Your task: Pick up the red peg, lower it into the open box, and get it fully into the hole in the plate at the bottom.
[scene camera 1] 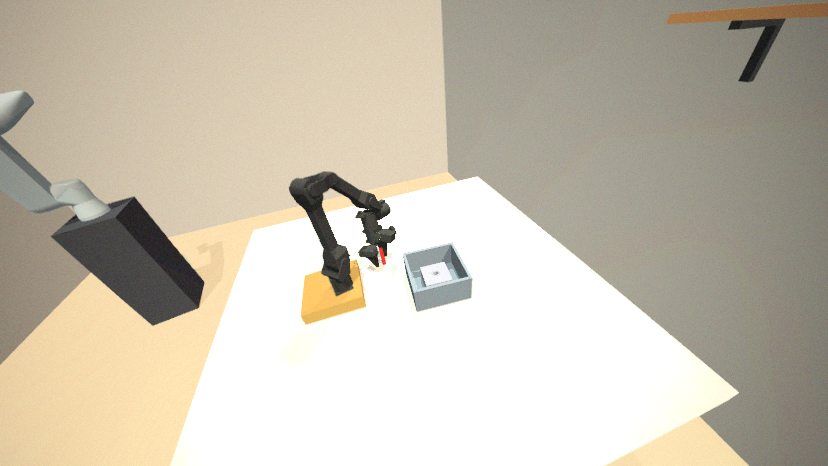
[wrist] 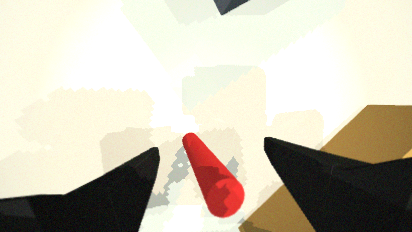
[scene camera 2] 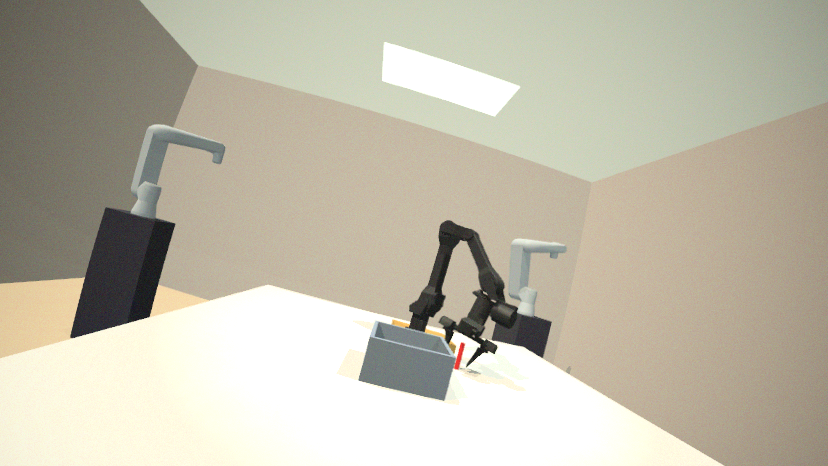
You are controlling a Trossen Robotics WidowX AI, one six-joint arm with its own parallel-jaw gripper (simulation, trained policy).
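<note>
The gripper [scene camera 2: 454, 360] [scene camera 1: 381, 261] [wrist: 212, 147] appears in both scene cameras and in the wrist view. A red peg [wrist: 223, 193] can be seen as well, and so can a grey box [scene camera 2: 397, 358] [scene camera 1: 460, 289].
</note>
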